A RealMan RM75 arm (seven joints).
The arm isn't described. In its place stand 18 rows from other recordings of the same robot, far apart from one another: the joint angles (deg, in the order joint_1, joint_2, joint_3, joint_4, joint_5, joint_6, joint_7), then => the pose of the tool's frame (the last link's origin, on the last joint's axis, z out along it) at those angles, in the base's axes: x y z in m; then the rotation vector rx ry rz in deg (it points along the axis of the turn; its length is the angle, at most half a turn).
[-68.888, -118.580, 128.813, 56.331, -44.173, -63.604, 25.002] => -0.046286, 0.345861, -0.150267, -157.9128, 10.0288, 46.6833
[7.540, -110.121, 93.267, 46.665, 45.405, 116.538, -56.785] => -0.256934, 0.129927, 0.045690, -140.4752, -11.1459, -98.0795
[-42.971, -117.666, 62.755, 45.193, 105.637, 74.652, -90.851] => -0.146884, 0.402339, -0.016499, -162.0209, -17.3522, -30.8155
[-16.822, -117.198, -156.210, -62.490, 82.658, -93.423, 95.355] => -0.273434, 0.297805, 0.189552, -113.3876, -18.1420, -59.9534
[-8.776, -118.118, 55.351, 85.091, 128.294, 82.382, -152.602] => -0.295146, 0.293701, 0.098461, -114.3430, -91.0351, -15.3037
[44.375, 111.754, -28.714, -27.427, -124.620, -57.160, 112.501] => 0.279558, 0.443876, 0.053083, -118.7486, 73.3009, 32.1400
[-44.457, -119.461, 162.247, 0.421, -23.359, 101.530, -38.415] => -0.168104, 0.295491, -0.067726, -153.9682, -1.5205, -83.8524
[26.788, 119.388, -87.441, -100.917, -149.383, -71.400, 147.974] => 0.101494, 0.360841, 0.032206, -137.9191, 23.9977, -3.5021
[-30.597, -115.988, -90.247, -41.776, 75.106, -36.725, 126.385] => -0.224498, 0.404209, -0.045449, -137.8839, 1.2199, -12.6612
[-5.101, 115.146, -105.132, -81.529, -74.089, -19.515, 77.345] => 0.236526, 0.300057, -0.006069, -120.3830, 26.8437, 24.1981
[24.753, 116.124, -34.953, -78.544, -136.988, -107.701, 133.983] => 0.274815, 0.301371, 0.127040, -136.2175, 81.9124, 8.2548
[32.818, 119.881, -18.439, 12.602, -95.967, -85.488, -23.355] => 0.235054, 0.289100, -0.083882, -115.1969, -23.0753, 40.7760
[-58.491, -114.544, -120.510, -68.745, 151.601, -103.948, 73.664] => -0.091016, 0.408877, 0.062943, -165.5294, 2.8026, 33.6989
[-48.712, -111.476, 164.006, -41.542, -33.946, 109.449, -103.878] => -0.237990, 0.371803, 0.115180, -139.3909, -63.7124, -62.9185
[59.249, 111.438, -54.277, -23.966, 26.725, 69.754, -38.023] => 0.221245, 0.433741, -0.006242, -138.2388, 76.5751, -22.6364
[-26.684, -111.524, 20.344, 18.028, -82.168, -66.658, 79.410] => -0.368325, 0.348061, 0.066145, -94.0628, -85.8956, -61.8483
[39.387, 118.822, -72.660, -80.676, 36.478, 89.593, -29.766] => 0.133498, 0.376633, 0.023403, -147.9220, 53.1459, -12.8638
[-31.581, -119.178, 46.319, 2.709, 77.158, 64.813, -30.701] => -0.303000, 0.324713, -0.070794, -130.4368, -27.9908, -36.0981
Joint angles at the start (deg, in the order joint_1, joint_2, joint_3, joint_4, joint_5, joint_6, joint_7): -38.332 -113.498 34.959 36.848 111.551 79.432 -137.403
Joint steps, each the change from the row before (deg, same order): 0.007 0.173 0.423 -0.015 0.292 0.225 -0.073; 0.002 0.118 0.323 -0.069 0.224 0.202 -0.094; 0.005 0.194 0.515 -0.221 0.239 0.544 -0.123; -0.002 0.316 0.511 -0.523 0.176 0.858 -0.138; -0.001 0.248 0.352 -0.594 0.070 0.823 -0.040; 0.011 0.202 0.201 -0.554 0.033 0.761 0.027; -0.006 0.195 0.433 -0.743 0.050 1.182 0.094; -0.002 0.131 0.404 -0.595 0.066 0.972 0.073; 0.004 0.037 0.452 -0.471 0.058 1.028 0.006; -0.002 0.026 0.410 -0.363 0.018 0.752 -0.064; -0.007 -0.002 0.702 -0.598 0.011 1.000 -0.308; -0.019 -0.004 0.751 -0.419 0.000 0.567 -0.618; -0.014 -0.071 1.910 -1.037 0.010 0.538 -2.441; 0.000 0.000 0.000 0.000 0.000 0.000 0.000
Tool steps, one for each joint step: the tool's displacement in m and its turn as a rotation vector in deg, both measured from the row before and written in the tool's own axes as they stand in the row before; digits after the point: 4 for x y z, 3 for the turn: -0.0008 -0.0002 -0.0001 0.250 -0.685 0.226; -0.0009 -0.0002 0.0001 0.155 -0.575 0.073; -0.0021 0.0000 0.0002 0.007 -1.042 0.019; -0.0029 -0.0001 -0.0002 -0.207 -1.299 -0.214; -0.0029 -0.0001 0.0000 -0.346 -1.107 -0.305; -0.0026 -0.0001 -0.0001 -0.384 -0.894 -0.301; -0.0045 0.0004 0.0006 -0.650 -1.499 -0.330; -0.0039 0.0003 0.0007 -0.524 -1.292 -0.274; -0.0042 0.0007 0.0012 -0.599 -1.359 -0.280; -0.0032 0.0005 0.0011 -0.441 -1.057 -0.274; -0.0051 0.0005 0.0021 -0.601 -1.591 -0.680; -0.0037 0.0002 0.0020 -0.256 -1.255 -0.815; -0.0081 -0.0014 0.0052 0.015 -2.518 -2.996; 0.0000 0.0000 0.0000 0.000 0.000 0.000
